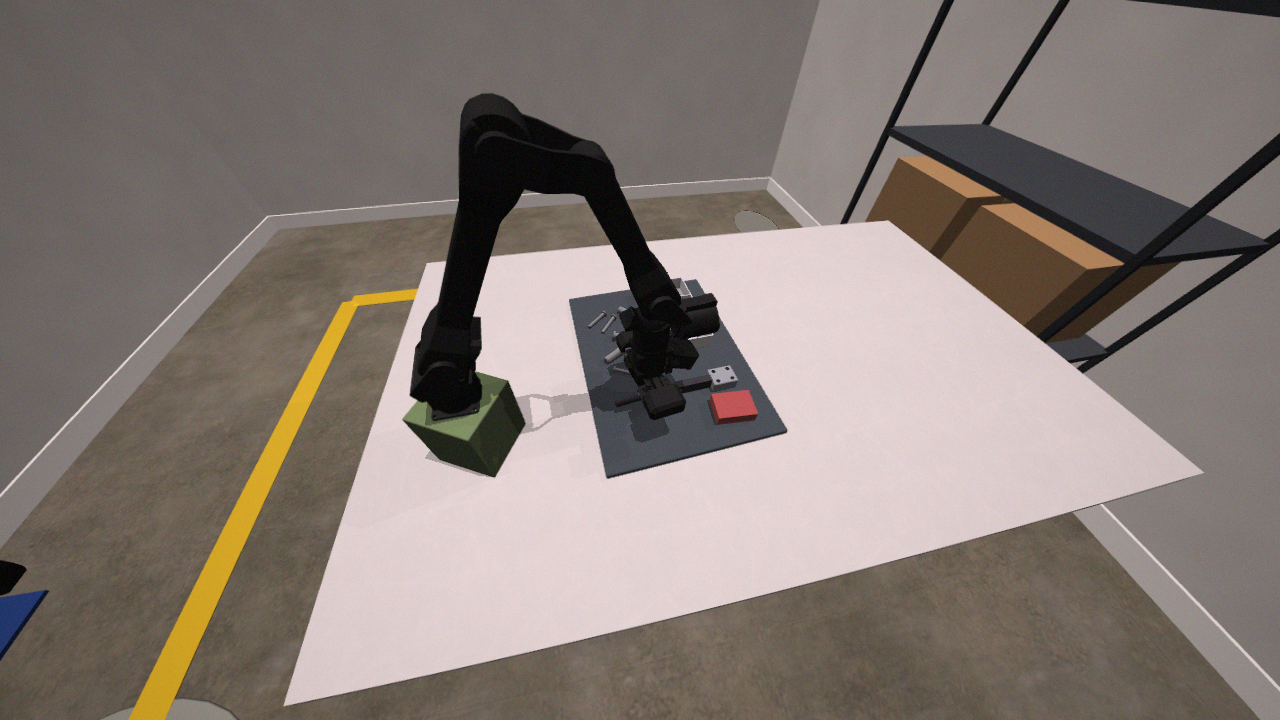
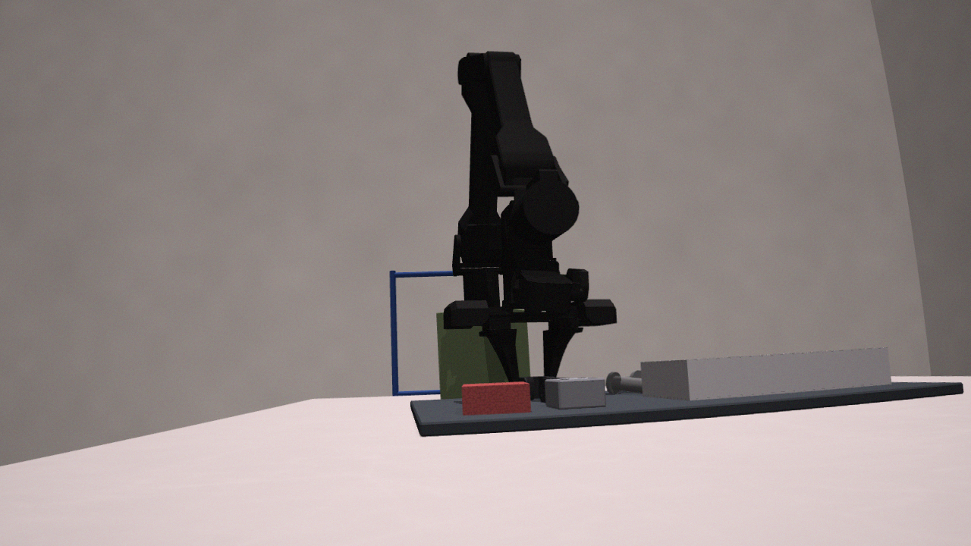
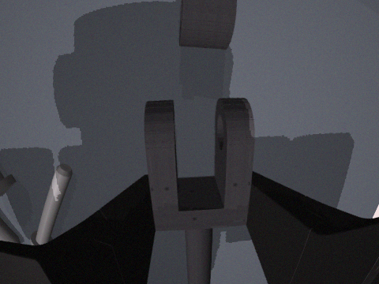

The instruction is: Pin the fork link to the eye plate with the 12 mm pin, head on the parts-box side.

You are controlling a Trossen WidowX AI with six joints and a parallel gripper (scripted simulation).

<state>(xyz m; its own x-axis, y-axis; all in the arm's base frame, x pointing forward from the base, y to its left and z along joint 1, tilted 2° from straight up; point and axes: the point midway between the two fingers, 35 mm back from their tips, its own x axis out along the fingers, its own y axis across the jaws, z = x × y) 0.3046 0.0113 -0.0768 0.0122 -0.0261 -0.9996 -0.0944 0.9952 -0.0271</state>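
The fork link lies 3 cm below my hand. Round my hand: grey mount 16 cm ahead, 2 cm below; then dark mat 10 cm to the left, 6 cm ahead, 5 cm below; then eye plate 8 cm ahead, 3 cm below.
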